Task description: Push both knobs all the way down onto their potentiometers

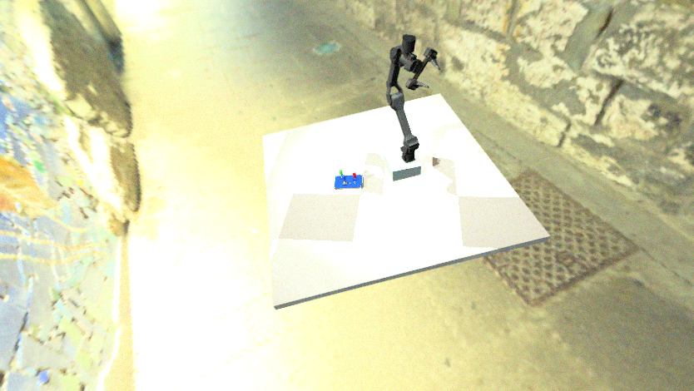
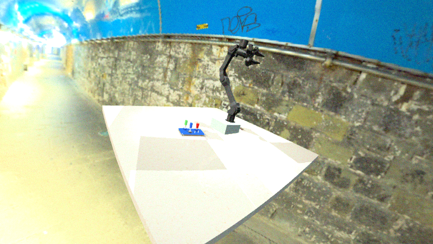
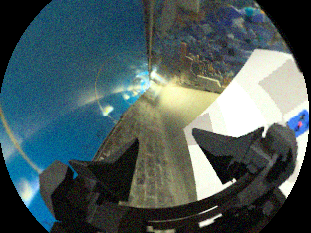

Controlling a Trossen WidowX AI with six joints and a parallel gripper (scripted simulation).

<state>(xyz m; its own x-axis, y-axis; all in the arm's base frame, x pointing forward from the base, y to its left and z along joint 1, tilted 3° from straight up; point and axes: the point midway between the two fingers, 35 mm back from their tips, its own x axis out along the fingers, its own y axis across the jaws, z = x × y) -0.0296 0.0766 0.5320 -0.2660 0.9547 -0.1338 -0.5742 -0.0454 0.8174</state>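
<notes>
My gripper tip is 39 cm short of the red knob, 14 cm to the left of it and 54 cm above it. From my gripper tip the other things lie so: blue knob: 46 cm ahead, 13 cm to the right, 53 cm below.
</notes>
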